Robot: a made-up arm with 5 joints. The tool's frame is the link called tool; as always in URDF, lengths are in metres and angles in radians. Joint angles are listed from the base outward. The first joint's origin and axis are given. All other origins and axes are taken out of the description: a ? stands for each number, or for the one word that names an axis. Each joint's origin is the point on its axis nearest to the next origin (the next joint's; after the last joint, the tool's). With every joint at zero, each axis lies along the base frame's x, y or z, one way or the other. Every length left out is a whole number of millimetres.
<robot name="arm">
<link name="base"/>
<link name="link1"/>
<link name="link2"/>
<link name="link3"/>
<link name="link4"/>
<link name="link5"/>
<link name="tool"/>
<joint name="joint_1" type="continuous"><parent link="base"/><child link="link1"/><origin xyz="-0.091 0 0.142" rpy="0 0 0"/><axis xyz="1 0 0"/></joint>
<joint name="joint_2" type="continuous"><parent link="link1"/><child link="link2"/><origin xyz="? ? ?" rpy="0 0 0"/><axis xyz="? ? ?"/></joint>
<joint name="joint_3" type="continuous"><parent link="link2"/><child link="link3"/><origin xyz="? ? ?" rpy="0 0 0"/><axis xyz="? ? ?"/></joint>
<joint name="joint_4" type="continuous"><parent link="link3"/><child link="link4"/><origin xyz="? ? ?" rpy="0 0 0"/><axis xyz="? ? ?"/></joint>
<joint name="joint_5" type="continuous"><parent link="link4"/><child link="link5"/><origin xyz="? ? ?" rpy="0 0 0"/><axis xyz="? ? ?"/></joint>
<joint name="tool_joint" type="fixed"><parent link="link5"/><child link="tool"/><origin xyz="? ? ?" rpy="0 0 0"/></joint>
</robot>
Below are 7 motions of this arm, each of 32 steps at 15 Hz.
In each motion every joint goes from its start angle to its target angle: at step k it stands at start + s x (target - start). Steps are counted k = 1, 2, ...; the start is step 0. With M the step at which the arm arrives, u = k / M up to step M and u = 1 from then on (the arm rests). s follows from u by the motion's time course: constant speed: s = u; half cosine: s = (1 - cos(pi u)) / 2; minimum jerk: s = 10 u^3 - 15 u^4 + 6 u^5.
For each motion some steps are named. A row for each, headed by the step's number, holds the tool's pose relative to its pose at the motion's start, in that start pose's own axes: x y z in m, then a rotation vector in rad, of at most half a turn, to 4 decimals.
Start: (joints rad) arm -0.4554 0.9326 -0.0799 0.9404 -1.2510
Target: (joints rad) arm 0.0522 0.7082 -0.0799 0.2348 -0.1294
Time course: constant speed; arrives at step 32
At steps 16, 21, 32:
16: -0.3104 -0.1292 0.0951 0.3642 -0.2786 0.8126
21: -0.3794 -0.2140 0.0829 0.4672 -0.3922 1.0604
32: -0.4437 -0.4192 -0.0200 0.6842 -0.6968 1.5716

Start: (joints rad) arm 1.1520 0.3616 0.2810 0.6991 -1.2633
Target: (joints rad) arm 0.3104 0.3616 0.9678 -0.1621 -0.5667
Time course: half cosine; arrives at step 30
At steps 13, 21, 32:
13: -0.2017 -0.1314 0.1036 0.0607 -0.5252 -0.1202
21: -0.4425 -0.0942 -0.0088 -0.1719 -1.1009 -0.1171
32: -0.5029 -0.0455 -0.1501 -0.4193 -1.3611 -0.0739

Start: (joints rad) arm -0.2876 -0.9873 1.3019 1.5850 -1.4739
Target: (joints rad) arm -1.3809 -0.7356 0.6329 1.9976 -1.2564
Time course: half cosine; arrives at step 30
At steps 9, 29, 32:
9: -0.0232 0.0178 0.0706 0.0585 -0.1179 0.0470
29: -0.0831 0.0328 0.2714 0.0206 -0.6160 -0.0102
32: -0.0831 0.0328 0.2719 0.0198 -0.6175 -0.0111

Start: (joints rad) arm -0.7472 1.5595 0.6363 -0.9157 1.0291
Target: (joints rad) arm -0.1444 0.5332 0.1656 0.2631 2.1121
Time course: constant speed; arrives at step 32
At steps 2, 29, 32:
2: -0.0157 0.0062 -0.0082 0.0068 -0.0130 0.0395
29: -0.3466 -0.0891 -0.2753 0.0134 -0.6195 0.7996
32: -0.3735 -0.1259 -0.3379 -0.0247 -0.7156 0.9207

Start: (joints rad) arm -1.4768 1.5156 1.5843 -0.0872 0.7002
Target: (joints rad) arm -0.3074 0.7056 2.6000 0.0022 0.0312
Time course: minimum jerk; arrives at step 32
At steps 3, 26, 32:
3: 0.0033 0.0033 -0.0016 -0.0104 -0.0012 -0.0101
26: 0.3208 -0.1232 0.1270 -0.6042 -0.3371 -1.6801
32: 0.3095 -0.1435 0.1522 -0.5861 -0.3496 -1.7682

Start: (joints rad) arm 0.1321 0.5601 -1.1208 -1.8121 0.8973
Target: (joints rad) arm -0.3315 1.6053 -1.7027 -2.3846 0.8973
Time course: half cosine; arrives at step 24
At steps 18, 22, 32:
18: 0.1622 0.3156 -0.3874 -1.0719 0.3620 0.2260
22: 0.1432 0.3256 -0.4795 -1.2687 0.3851 0.2899
32: 0.1401 0.3256 -0.4917 -1.2950 0.3876 0.2989

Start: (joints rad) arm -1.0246 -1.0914 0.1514 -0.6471 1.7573
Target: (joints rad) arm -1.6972 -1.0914 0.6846 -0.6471 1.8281
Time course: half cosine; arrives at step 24
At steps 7, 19, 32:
7: -0.0636 -0.0112 -0.0076 -0.0112 0.0659 0.2045
19: -0.2650 -0.0922 -0.0458 -0.1410 0.3292 0.9147
32: -0.2910 -0.1086 -0.0528 -0.1725 0.3715 1.0148

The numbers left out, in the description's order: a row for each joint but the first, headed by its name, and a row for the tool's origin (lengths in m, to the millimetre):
joint_2: xyz 0 -0.131 -0.127, axis 0 1 0
joint_3: xyz -0.115 0 -0.053, axis -1 0 0
joint_4: xyz 0 -0.138 0.009, axis 0 1 0
joint_5: xyz 0.037 0 0.426, axis 0 0 1
tool: xyz 0.117 0.291 0

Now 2 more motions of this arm.
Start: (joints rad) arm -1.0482 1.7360 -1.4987 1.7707 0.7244
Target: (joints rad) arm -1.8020 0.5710 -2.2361 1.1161 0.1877
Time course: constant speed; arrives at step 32
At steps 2, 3, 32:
2: -0.0099 0.0398 -0.0234 -0.1190 -0.0182 0.0052
3: -0.0150 0.0585 -0.0366 -0.1775 -0.0279 0.0077
32: -0.0889 0.2327 -0.5533 -1.5269 -0.2709 0.0574

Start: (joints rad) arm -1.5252 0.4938 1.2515 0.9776 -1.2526
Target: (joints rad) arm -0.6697 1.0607 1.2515 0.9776 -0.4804
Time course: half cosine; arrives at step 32
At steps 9, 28, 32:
9: -0.1267 0.0241 0.0296 0.0309 -0.0428 0.3212
28: -0.5681 -0.2906 0.0713 0.1720 -0.4498 1.6007
32: -0.5776 -0.3170 0.0664 0.1772 -0.4812 1.6571

